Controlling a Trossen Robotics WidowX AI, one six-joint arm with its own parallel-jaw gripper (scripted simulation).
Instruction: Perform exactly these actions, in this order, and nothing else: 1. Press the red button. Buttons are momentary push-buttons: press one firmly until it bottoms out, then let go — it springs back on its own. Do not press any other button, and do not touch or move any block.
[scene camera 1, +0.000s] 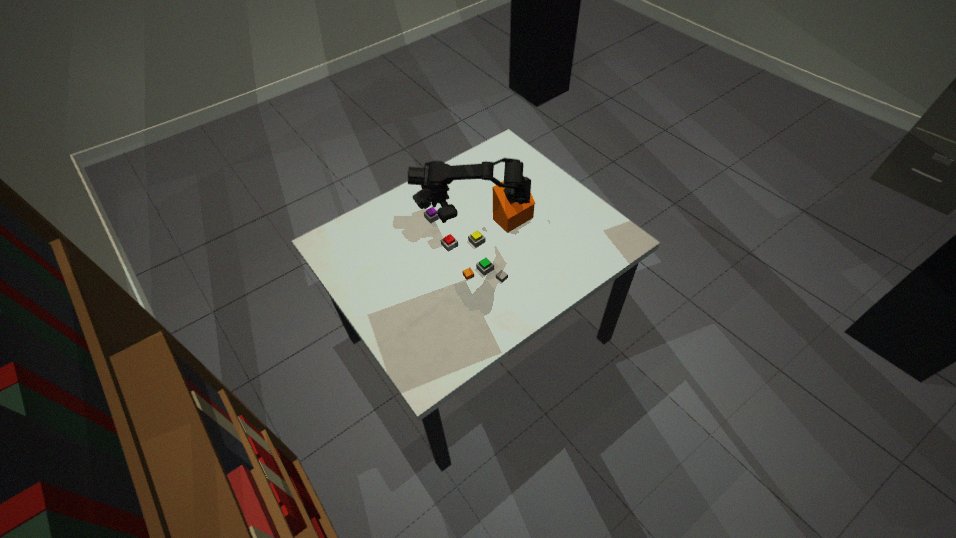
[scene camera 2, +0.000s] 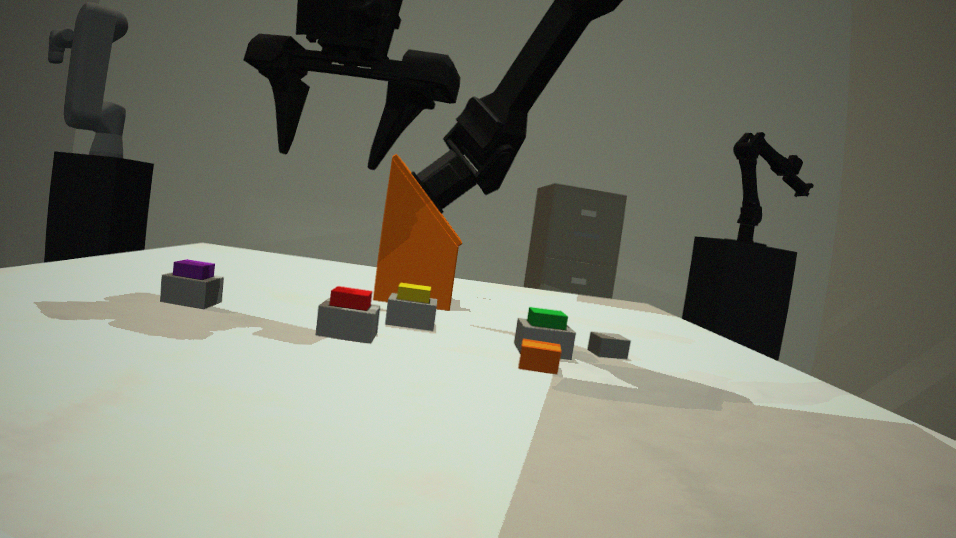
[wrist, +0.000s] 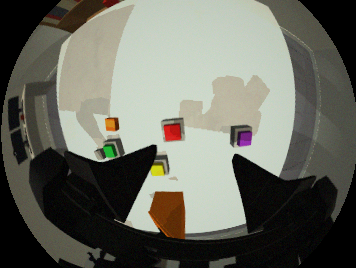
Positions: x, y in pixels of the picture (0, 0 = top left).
Labels:
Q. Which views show my gripper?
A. Scene camera 1, scene camera 2 and the wrist view: all of them.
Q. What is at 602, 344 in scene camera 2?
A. A grey block.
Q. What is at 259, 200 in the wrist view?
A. My gripper.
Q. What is my gripper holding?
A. Nothing.

